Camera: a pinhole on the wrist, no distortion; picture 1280 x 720 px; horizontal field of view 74.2 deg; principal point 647.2 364.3 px. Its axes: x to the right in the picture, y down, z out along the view. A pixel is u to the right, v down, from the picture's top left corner.
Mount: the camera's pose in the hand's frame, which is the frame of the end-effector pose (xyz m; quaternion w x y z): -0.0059 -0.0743 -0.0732 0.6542 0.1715 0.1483 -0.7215
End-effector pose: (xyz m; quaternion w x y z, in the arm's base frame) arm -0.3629 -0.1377 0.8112 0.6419 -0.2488 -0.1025 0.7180
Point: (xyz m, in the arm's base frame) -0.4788 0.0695 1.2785
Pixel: 343 556
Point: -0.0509 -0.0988 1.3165
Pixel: 1040 302
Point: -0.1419 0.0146 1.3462
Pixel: 868 461
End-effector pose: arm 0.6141 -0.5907 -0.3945 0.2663 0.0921 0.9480 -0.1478
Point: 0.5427 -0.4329 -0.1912
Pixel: behind the camera
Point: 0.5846 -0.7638 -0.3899
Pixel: 860 498
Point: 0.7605 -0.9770 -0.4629
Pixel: 808 174
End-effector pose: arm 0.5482 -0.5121 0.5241 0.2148 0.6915 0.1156 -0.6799
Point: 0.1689 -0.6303 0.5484
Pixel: 212 329
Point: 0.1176 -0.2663 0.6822
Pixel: 913 56
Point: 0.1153 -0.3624 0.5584
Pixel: 748 292
